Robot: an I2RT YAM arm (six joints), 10 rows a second.
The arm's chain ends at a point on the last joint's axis. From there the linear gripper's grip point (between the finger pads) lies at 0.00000 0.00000 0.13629 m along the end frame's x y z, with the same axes.
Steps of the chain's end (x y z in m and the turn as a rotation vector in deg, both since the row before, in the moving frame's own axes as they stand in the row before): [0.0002 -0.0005 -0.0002 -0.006 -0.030 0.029]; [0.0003 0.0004 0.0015 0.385 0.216 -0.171]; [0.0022 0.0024 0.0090 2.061 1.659 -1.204]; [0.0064 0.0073 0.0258 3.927 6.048 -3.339]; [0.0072 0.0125 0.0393 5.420 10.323 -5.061]
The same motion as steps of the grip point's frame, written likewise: [0.0001 -0.0005 -0.0002 -0.006 -0.030 0.029]; [0.0008 -0.0005 0.0015 0.385 0.216 -0.171]; [0.0061 -0.0025 0.0089 2.061 1.659 -1.204]; [0.0205 -0.0024 0.0247 3.927 6.048 -3.339]; [0.0310 -0.0014 0.0365 5.420 10.323 -5.061]
